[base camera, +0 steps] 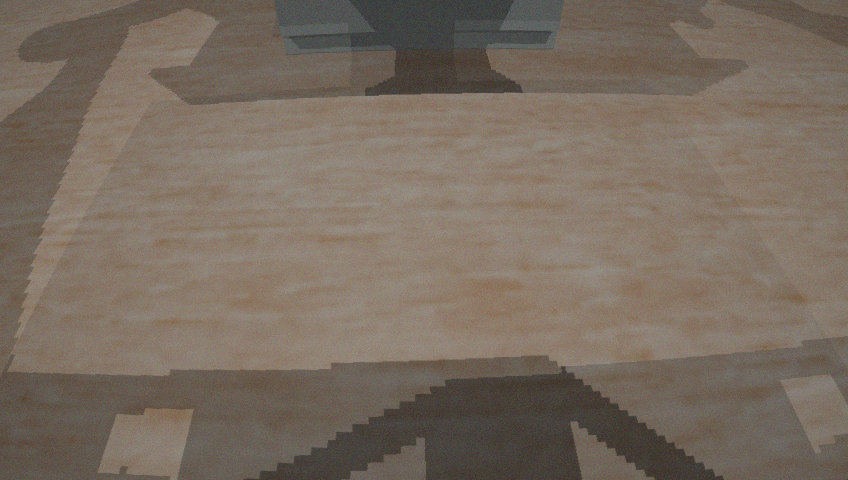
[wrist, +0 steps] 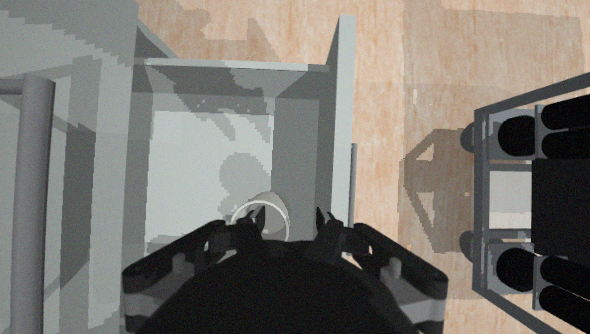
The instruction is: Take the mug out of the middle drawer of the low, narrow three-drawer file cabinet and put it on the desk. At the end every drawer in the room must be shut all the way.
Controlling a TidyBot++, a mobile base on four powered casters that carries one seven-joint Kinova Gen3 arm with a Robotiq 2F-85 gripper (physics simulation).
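Observation:
The file cabinet is grey, at the left of the wrist view. One of its drawers is pulled out; which level it is cannot be told for sure. The mug, pale with a light round rim, stands inside towards the drawer's front panel, partly hidden by the gripper. My gripper is open and empty above the drawer. In the wrist view its left fingertip overlaps the mug's opening, and its right fingertip appears near the front panel. The desk does not show clearly.
A grey bar handle stands out from the cabinet at far left. My mobile base is right of the drawer, with wooden floor between them. A grey-blue furniture part shows at the top of the base view.

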